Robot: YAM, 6 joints.
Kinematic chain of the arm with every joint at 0, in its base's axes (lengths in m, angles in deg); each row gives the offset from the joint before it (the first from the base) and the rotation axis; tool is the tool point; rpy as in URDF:
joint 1: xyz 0 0 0.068 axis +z
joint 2: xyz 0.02 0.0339 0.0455 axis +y
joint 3: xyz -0.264 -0.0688 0 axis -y
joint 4: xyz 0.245 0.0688 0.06 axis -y
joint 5: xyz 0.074 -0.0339 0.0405 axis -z
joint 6: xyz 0.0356 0 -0.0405 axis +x
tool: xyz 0 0 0 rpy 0 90 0
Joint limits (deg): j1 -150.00..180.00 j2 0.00..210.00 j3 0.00..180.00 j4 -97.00..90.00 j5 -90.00..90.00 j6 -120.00..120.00
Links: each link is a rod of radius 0.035 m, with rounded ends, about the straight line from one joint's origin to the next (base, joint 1, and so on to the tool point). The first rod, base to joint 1, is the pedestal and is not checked.
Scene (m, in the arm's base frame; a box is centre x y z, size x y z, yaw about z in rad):
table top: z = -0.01
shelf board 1: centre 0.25 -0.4 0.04 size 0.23 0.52 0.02 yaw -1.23
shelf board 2: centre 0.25 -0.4 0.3 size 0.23 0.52 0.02 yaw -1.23
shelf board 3: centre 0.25 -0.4 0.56 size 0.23 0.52 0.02 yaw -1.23
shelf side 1: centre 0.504 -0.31 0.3 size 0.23 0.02 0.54 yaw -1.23
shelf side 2: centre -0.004 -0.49 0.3 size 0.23 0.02 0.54 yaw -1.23
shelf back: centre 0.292 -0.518 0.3 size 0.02 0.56 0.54 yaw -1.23
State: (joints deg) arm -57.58 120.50 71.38 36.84 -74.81 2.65
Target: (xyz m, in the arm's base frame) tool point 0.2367 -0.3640 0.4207
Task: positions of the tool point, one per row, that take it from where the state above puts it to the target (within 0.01 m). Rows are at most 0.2 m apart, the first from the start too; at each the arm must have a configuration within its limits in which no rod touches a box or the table.
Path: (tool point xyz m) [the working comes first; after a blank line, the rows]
Joints at the target: -61.39 109.11 98.76 40.17 -70.22 2.65
Straight joint move there: touches shelf board 2.

1: 0.3204 -0.2077 0.1265
2: 0.3016 -0.0655 0.0865
3: 0.2230 0.0377 0.0596
4: 0.1143 0.0794 0.0474
5: 0.2174 0.0401 0.0979
6: 0.2726 -0.0492 0.1871
7: 0.2542 -0.1432 0.3010
8: 0.1747 -0.1892 0.4207
9: 0.2103 -0.2744 0.4352
10: 0.2367 -0.3640 0.4207

